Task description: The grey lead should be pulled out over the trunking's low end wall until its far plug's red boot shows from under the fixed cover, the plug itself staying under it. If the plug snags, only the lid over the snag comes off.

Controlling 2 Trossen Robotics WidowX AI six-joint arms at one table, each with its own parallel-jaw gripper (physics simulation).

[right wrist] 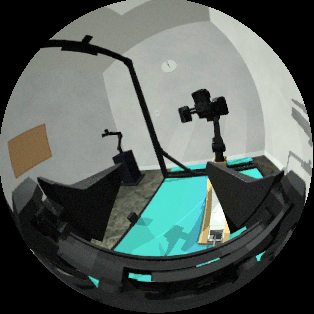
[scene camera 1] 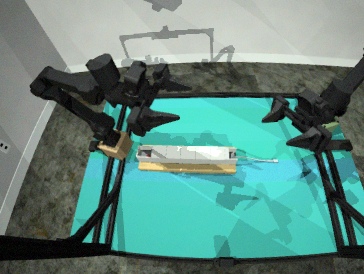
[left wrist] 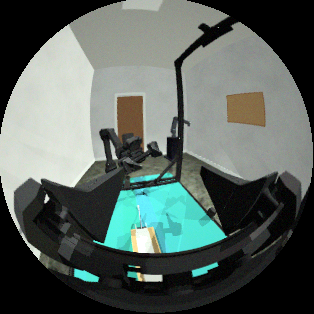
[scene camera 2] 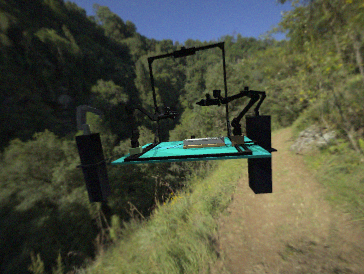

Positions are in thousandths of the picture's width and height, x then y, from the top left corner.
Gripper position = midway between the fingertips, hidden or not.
Observation:
My left gripper (scene camera 1: 510, 374) is open and holds nothing. My right gripper (scene camera 1: 751, 480) is open and holds nothing. I also see a trunking (scene camera 1: 628, 608).
My left gripper also shows in the right wrist view (right wrist: 623, 346) and in the left wrist view (left wrist: 521, 543). My right gripper is seen too in the right wrist view (right wrist: 527, 530) and in the left wrist view (left wrist: 486, 508). The trunking shows as well in the right wrist view (right wrist: 661, 740).

